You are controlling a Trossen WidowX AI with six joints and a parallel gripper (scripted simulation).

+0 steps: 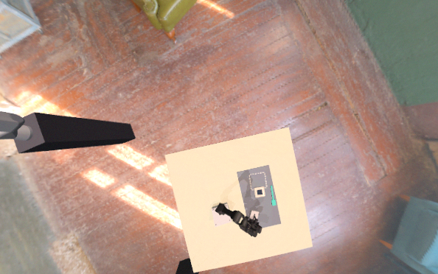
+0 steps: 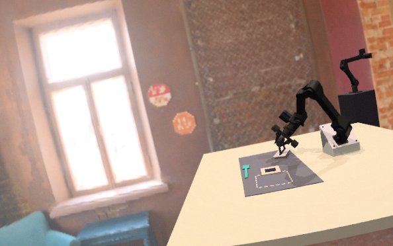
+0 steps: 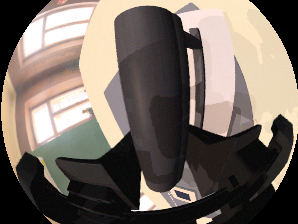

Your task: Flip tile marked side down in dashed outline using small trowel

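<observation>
The trowel lies 2 cm behind my gripper tip, 1 cm to the left of it and 1 cm below it. The rest, counted from my gripper tip: teal t-shaped piece (24 cm ahead, 14 cm to the left, 6 cm below); cream tile (25 cm to the left, 13 cm ahead, 6 cm below); grey mat (19 cm to the left, 11 cm ahead, 8 cm below).
</observation>
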